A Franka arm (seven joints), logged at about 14 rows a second.
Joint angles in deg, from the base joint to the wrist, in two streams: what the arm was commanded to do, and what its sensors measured. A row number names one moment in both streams.
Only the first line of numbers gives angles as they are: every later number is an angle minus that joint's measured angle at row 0.
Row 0, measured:
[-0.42, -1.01, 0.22, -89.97, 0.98, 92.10, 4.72]
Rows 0 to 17, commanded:
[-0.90, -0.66, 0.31, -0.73, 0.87, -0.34, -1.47]
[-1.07, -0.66, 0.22, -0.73, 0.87, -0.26, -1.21]
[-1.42, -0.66, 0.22, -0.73, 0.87, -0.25, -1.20]
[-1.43, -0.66, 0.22, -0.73, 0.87, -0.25, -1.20]
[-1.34, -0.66, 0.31, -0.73, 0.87, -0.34, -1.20]
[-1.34, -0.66, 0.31, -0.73, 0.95, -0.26, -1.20]
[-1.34, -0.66, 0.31, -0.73, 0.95, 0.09, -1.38]
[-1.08, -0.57, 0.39, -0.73, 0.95, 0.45, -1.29]
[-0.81, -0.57, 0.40, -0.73, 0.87, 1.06, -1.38]
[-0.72, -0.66, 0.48, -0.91, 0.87, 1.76, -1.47]
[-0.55, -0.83, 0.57, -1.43, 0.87, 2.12, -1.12]
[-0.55, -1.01, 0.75, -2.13, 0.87, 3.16, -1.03]
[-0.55, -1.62, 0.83, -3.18, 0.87, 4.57, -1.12]
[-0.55, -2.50, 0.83, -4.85, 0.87, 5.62, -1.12]
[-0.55, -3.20, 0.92, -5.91, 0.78, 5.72, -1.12]
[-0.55, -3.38, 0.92, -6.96, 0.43, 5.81, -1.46]
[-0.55, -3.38, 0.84, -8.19, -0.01, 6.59, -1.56]
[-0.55, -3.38, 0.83, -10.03, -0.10, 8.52, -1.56]
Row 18, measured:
[0.02, -1.34, 0.53, -4.81, -0.05, 4.78, 0.00]
